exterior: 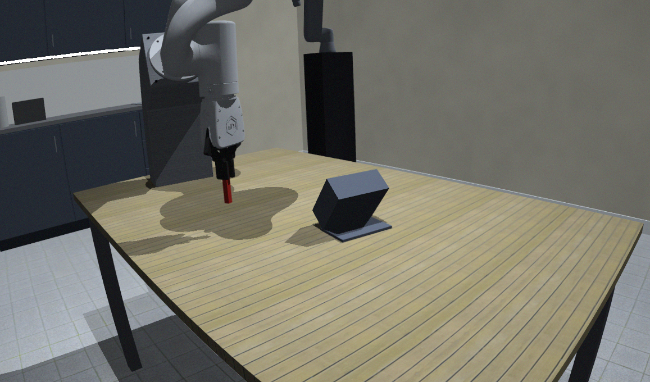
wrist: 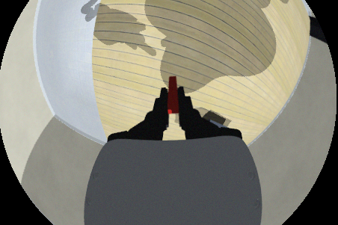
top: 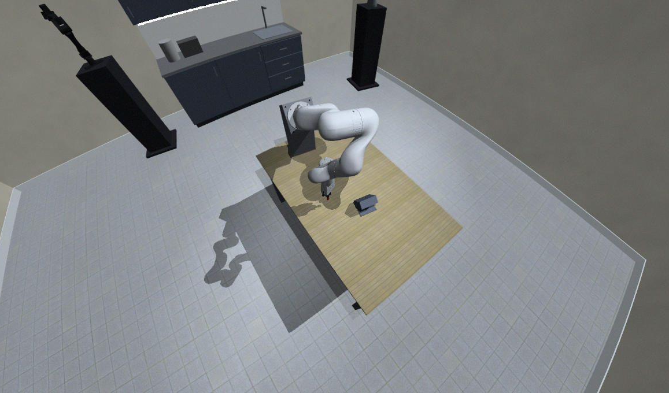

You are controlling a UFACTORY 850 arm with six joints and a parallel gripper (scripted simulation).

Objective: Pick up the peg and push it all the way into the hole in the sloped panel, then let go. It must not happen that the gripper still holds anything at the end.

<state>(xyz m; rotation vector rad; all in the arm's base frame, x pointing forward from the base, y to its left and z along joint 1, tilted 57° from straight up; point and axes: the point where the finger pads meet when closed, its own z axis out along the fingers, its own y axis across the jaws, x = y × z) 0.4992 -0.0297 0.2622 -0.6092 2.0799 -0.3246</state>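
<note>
Right now my hand is 24 cm to the right of the thin base plate, 15 cm short of it and 15 cm above it. Also, from my hand: red peg: 4 cm below.
</note>
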